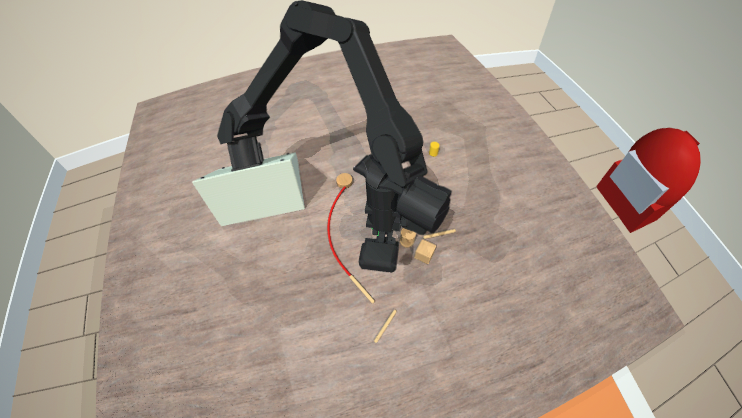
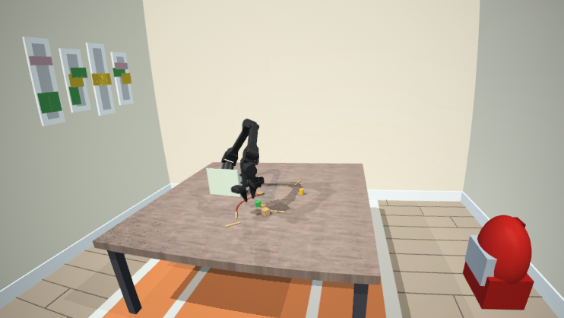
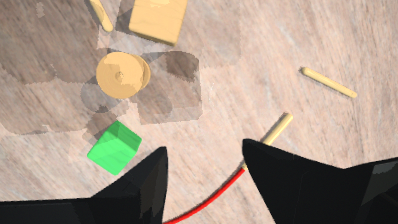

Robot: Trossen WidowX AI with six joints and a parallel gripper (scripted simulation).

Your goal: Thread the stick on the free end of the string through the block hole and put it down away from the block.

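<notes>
The thin wooden stick is 70 mm behind my gripper tip, 40 mm to the right of it and 70 mm below it. From my gripper tip the other things lie so: wooden cylinder (60 mm ahead, 30 mm to the left, 50 mm below); green block (20 mm ahead, 70 mm to the left, 50 mm below); wooden cube (90 mm ahead, 20 mm to the right, 50 mm below).
</notes>
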